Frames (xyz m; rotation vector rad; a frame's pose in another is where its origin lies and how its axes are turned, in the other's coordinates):
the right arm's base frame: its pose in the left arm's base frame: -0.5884 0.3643 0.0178 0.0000 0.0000 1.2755
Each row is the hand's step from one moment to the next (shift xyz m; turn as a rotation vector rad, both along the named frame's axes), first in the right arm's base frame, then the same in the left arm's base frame.
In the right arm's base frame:
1: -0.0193 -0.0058 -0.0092 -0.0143 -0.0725 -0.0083
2: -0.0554 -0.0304 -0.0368 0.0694 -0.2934 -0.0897
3: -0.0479 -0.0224 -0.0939 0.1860 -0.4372 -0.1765
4: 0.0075 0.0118 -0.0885 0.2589 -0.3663 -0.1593
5: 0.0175 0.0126 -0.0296 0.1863 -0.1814 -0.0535
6: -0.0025 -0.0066 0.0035 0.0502 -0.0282 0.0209
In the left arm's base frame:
1: -0.0001 -0.0202 -0.0092 0.0652 -0.0348 -0.0083
2: 0.0130 -0.0618 -0.0368 0.3009 -0.0190 -0.0897
3: 0.0075 -0.0523 -0.0939 0.4724 0.0507 -0.1765
4: -0.0091 0.0106 -0.0885 0.4258 0.1411 -0.1593
5: -0.0070 0.0204 -0.0296 0.2278 0.1254 -0.0535
6: 0.0056 -0.0043 0.0035 0.0416 0.0398 0.0209

